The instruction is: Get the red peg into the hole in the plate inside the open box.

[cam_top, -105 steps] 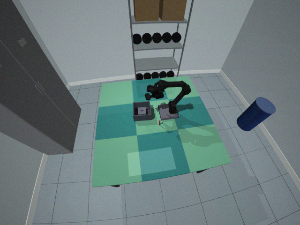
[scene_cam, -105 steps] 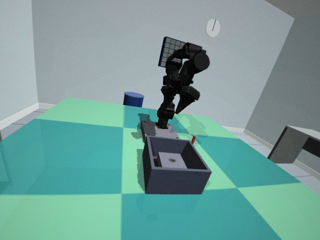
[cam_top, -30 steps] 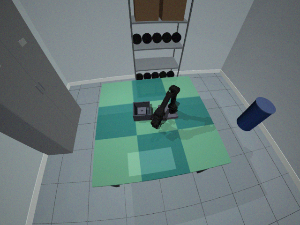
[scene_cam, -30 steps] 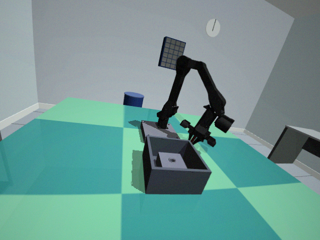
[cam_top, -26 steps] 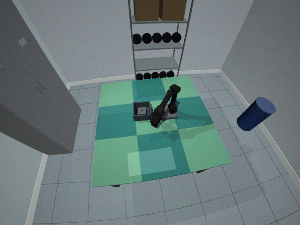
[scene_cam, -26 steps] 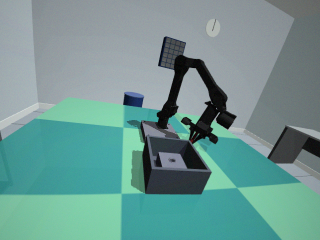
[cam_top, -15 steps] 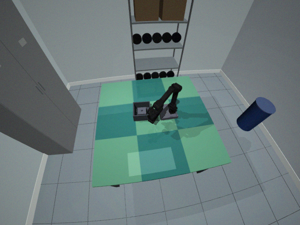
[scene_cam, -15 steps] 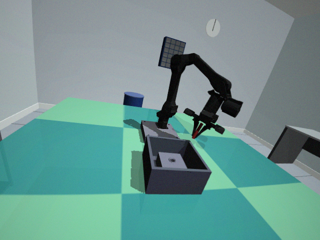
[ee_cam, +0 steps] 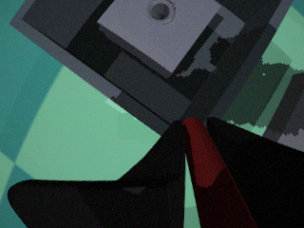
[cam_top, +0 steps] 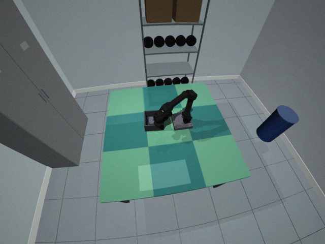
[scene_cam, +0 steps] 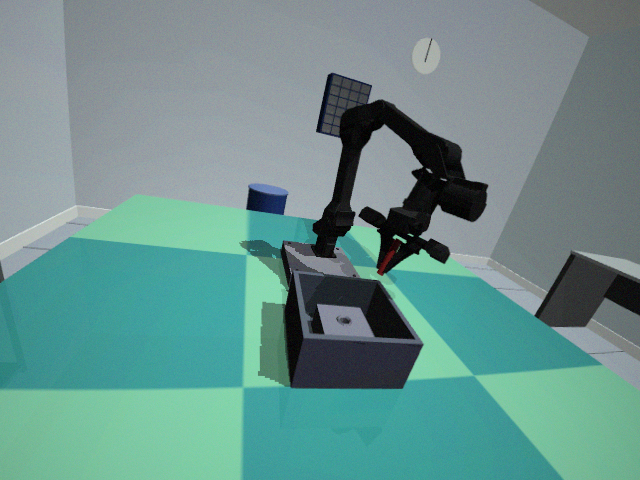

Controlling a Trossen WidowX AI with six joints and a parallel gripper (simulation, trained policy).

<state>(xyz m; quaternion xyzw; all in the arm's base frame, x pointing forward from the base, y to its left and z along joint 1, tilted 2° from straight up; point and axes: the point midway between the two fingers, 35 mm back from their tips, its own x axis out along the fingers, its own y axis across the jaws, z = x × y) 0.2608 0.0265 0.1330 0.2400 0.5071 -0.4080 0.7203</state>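
The red peg is 3 cm above my gripper tip and 1 cm to the left of it. Also, from my gripper tip: plate 9 cm to the right, 9 cm below, 6 cm ahead; then box 11 cm below, 9 cm to the right, 6 cm ahead.
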